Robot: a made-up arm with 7 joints.
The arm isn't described. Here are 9 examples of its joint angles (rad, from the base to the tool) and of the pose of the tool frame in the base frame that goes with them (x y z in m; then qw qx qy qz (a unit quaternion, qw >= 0)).
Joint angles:
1: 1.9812 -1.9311 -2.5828 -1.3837 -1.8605 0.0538 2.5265
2: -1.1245 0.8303 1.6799 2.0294 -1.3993 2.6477 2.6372
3: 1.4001 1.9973 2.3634 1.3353 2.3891 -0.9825 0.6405
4: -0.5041 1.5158 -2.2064 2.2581 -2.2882 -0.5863 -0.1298
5: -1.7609 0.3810 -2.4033 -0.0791 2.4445 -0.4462 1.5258
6: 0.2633 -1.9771 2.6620 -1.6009 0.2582 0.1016 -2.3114
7: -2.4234 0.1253 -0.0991 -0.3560 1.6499 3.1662 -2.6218
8: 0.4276 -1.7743 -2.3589 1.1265 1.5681 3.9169 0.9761
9: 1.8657 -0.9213 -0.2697 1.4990 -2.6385 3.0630 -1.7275
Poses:
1: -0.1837 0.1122 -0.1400 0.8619 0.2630 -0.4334 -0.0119
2: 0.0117 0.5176 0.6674 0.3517 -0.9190 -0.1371 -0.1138
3: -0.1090 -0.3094 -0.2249 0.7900 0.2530 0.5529 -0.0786
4: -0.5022 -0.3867 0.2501 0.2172 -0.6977 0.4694 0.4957
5: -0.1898 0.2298 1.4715 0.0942 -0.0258 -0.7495 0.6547
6: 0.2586 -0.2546 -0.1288 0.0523 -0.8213 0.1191 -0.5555
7: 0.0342 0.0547 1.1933 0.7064 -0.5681 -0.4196 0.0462
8: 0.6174 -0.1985 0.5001 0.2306 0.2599 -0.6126 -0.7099
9: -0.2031 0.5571 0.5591 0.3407 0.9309 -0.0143 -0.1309
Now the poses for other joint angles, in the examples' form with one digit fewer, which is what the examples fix.
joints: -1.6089 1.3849 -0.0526 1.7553 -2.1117 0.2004 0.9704
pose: 0.043 0.328 1.184 0.812 -0.301 -0.497 0.050
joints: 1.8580 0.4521 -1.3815 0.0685 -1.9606 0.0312 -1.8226
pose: 0.085 -0.347 1.449 0.551 0.806 0.198 -0.093
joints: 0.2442 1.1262 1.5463 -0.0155 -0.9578 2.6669 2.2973
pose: -0.593 -0.408 0.722 0.489 0.447 -0.733 0.152
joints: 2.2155 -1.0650 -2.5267 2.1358 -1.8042 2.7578 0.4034
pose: 0.175 0.471 0.824 0.329 0.336 0.797 0.379
